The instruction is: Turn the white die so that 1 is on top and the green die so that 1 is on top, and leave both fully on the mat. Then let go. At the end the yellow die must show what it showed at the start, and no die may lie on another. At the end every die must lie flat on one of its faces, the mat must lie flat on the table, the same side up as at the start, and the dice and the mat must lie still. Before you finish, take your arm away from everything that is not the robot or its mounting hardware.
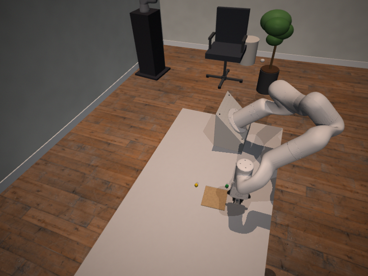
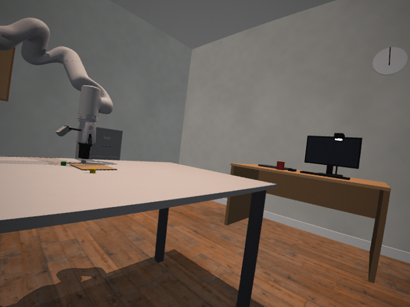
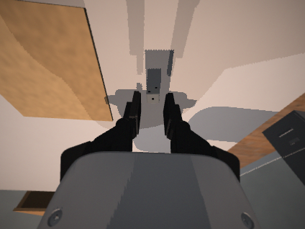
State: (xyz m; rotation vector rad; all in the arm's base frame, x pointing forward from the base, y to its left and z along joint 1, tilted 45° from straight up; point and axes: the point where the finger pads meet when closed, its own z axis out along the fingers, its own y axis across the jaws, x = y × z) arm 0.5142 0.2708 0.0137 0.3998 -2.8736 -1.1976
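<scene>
My hand is 4 cm above the white die. Also, from my hand: mat: 2 cm ahead, 13 cm to the right, 4 cm below; then yellow die: 1 cm behind, 27 cm to the right, 4 cm below; then green die: 9 cm behind, 9 cm to the right, 4 cm below.
</scene>
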